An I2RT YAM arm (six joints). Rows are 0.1 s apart.
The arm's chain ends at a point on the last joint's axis. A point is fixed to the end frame.
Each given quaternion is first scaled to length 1.
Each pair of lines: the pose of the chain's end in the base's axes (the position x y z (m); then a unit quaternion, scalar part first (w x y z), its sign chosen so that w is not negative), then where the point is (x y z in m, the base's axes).
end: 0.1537 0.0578 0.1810 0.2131 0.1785 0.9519 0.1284
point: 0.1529 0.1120 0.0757
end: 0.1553 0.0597 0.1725 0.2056 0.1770 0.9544 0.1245
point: 0.1525 0.1133 0.0669
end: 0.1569 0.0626 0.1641 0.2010 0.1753 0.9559 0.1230
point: 0.1529 0.1159 0.0584
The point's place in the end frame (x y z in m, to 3 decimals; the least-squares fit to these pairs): 0.060 0.015 0.101
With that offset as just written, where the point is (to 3 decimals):
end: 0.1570 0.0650 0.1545 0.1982 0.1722 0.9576 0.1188
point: 0.152 0.117 0.048
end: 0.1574 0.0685 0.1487 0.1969 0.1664 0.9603 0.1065
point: 0.151 0.118 0.041
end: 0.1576 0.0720 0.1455 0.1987 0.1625 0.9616 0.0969
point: 0.151 0.119 0.037
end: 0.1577 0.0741 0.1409 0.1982 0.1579 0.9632 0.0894
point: 0.151 0.120 0.032
